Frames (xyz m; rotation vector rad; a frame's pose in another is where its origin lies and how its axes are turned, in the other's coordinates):
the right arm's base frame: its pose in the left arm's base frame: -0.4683 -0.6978 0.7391 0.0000 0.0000 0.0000
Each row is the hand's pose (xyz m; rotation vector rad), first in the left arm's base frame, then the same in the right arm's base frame.
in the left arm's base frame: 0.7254 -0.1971 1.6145 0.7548 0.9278 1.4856
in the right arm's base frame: 1.1937 0.5007 0.8754 0.7548 0.9278 1.4856
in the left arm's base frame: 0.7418 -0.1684 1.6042 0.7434 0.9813 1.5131
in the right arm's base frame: 1.2101 0.5294 0.8651 0.7434 0.9813 1.5131
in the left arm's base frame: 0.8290 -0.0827 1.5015 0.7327 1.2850 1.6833
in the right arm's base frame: 1.2973 0.6151 0.7624 0.7327 1.2850 1.6833
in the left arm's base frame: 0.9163 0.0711 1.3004 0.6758 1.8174 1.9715
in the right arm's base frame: 1.3846 0.7689 0.5613 0.6758 1.8174 1.9715
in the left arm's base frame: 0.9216 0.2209 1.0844 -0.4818 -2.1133 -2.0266
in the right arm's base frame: 1.3899 0.9187 0.3453 -0.4818 -2.1133 -2.0266
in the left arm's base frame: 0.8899 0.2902 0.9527 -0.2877 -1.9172 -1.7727
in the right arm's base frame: 1.3582 0.9880 0.2136 -0.2877 -1.9172 -1.7727
